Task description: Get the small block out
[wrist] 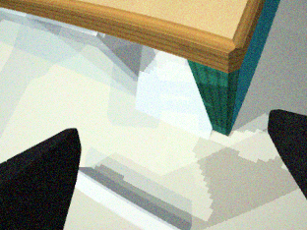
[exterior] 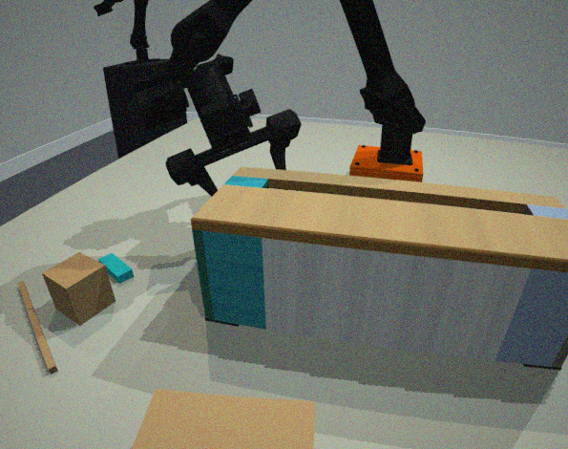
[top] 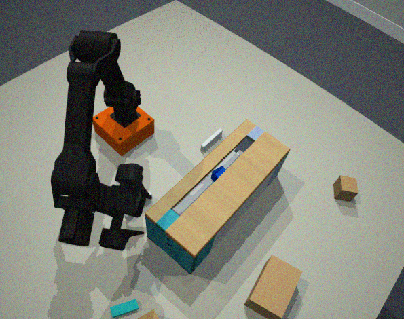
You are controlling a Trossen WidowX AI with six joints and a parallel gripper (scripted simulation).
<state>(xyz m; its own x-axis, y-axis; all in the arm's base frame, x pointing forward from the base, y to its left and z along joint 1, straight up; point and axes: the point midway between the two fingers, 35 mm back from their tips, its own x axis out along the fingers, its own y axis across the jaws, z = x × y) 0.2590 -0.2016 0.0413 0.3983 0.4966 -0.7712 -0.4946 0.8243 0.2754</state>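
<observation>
Right now the blue block is 60 mm ahead of my gripper tip, 200 mm to the left of it and 10 mm above it. Also, from my gripper tip: teal tile 100 mm ahead, 180 mm to the right, 70 mm below; thin wooden stick 220 mm ahead, 220 mm to the right, 70 mm below; tan-topped box 50 mm ahead, 170 mm to the left, 10 mm below.
</observation>
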